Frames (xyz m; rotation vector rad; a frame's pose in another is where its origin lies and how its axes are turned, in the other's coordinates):
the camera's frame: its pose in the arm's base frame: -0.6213 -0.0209 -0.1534 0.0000 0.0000 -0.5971
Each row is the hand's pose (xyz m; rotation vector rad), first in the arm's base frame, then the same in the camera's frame.
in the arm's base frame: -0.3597 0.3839 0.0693 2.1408 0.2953 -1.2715
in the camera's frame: -0.0113 0.4818 0.2227 1.8442 0.8584 -0.9161
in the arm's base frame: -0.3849 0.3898 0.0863 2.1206 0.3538 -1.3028
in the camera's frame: -0.0354 0.4726 0.2397 1.8068 0.9039 -0.9446
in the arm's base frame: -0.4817 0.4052 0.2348 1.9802 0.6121 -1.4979
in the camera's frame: -0.1241 0.4309 0.3882 1.5926 1.0857 -1.1210
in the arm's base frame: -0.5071 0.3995 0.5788 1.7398 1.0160 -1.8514
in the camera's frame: -0.1419 0.4119 0.7322 1.2426 1.3508 -1.4613
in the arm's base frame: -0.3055 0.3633 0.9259 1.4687 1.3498 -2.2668
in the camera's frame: 0.0451 0.4953 1.0793 0.8929 1.5273 -1.8734
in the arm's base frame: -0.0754 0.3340 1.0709 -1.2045 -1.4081 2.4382
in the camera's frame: 0.2519 0.6004 1.2243 0.6736 1.5538 -2.1624
